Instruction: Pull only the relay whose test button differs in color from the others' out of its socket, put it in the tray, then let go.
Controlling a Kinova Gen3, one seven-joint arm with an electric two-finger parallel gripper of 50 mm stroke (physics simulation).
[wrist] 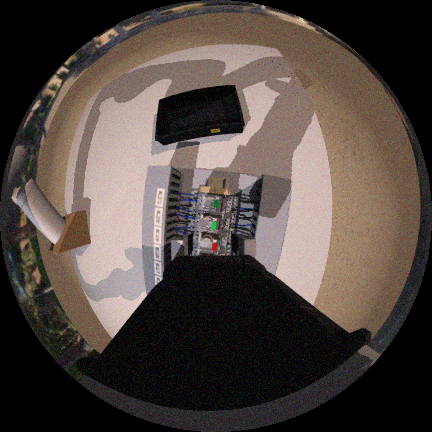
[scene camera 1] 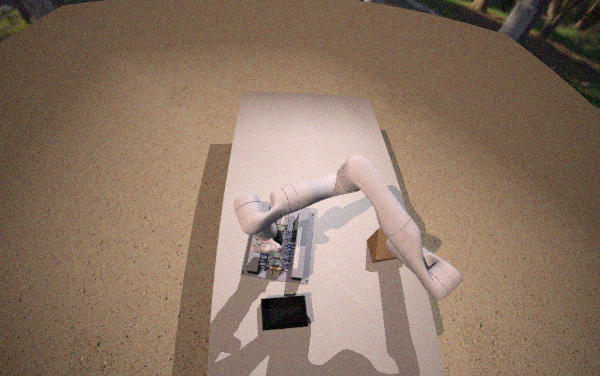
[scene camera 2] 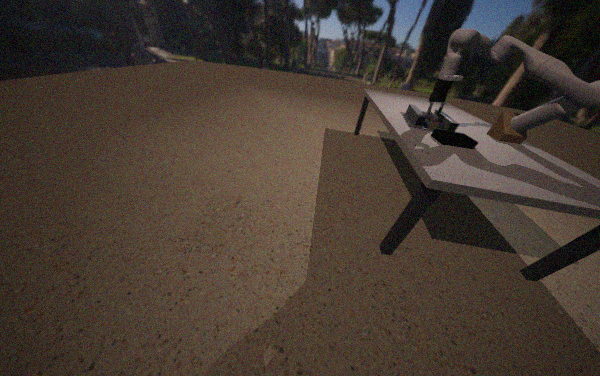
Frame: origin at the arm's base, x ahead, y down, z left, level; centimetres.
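Where they show: gripper, fingertip midpoint: point(wrist: 211, 241) point(scene camera 2: 433, 113); arm's base, link origin: point(wrist: 58, 231) point(scene camera 2: 517, 124).
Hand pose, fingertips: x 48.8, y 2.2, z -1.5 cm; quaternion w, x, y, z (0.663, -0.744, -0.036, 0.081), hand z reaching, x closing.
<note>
Each offset is from my fingertips to the top centre of the thing.
The relay with the red test button @(dx -0.8, dy -0.1, dz -0.6 cm) point(wrist: 215, 247) sits in the socket row in the wrist view, close to the black gripper body. Two relays with green test buttons, one relay @(dx -0.4, dy +0.0, dz +2.2 cm) point(wrist: 214, 225) beside it and another relay @(dx +0.1, dy +0.0, dz +5.0 cm) point(wrist: 216, 204) farther toward the tray, are in the same row. My gripper point(wrist: 211, 241) point(scene camera 2: 434, 113) is open and empty, its fingers on either side of the red-button relay. How deep the fingertips reach is unclear. The black tray @(dx -2.0, dy +3.5, dz +23.6 cm) point(scene camera 1: 285, 312) point(scene camera 2: 454, 139) point(wrist: 190, 136) lies beyond the row's end and shows no relay inside.
A grey labelled wire duct @(dx -10.2, dy +0.7, dz -3.4 cm) point(wrist: 152, 200) and a second grey duct @(dx +6.6, dy +0.7, dz -6.6 cm) point(wrist: 276, 192) flank the row, with blue and black wires between. A tan end block @(dx +0.5, dy +2.9, dz +6.9 cm) point(wrist: 205, 189) closes the row. A brown wedge block point(scene camera 1: 380, 247) point(scene camera 2: 504, 130) point(wrist: 76, 232) stands by the arm's lower part.
</note>
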